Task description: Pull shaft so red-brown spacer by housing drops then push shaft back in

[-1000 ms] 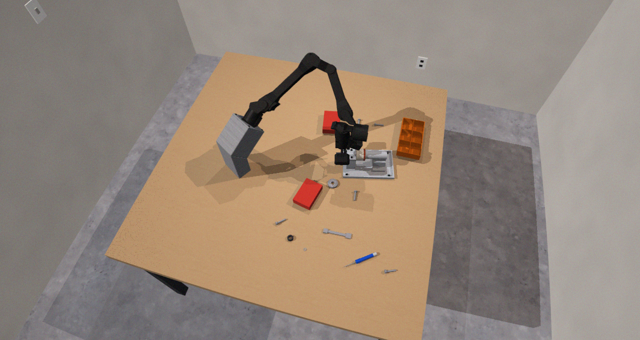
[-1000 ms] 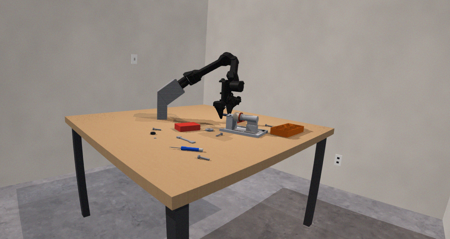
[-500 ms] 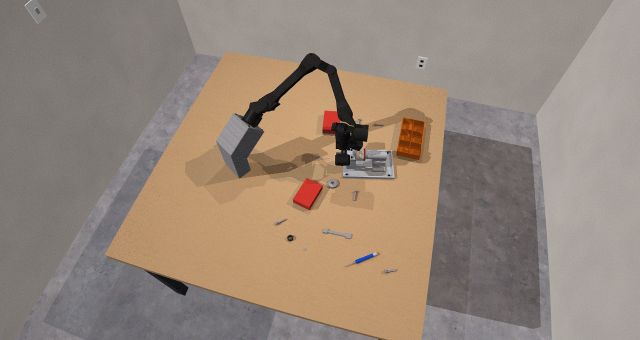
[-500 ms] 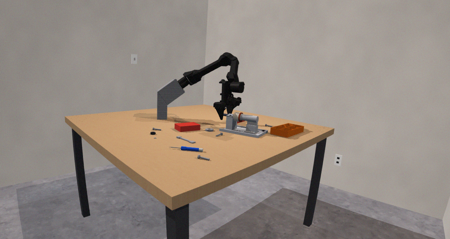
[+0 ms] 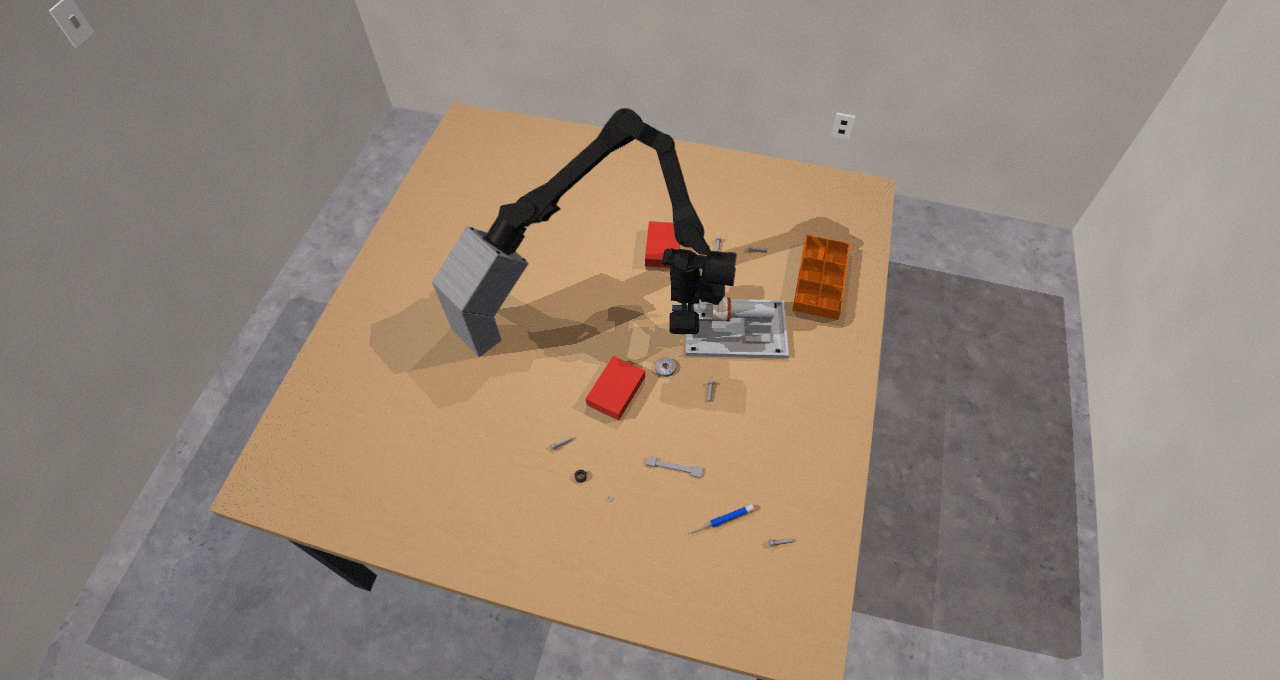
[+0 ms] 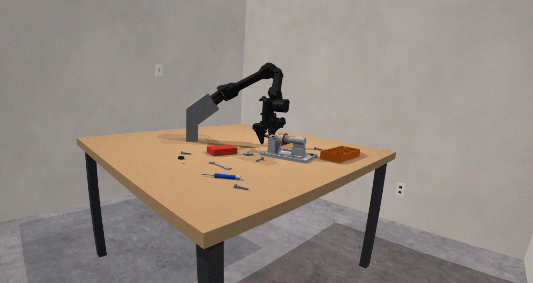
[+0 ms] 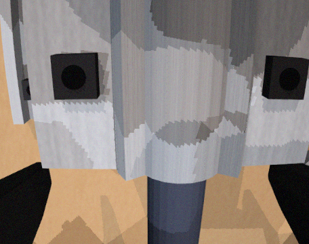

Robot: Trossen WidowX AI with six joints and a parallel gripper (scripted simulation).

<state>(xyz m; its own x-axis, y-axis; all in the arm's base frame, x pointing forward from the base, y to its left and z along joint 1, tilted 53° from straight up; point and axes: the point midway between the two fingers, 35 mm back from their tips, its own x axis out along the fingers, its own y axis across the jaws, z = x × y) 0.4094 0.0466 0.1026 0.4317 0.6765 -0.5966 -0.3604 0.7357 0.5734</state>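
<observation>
Now: the shaft 70 mm ahead of my hand and 30 mm to the left of it. Also, from my hand: grey fixture 110 mm ahead, 50 mm to the left, 30 mm below; then red-brown spacer 90 mm ahead, 40 mm to the left; then wrench 120 mm ahead, 320 mm to the right, 80 mm below.
</observation>
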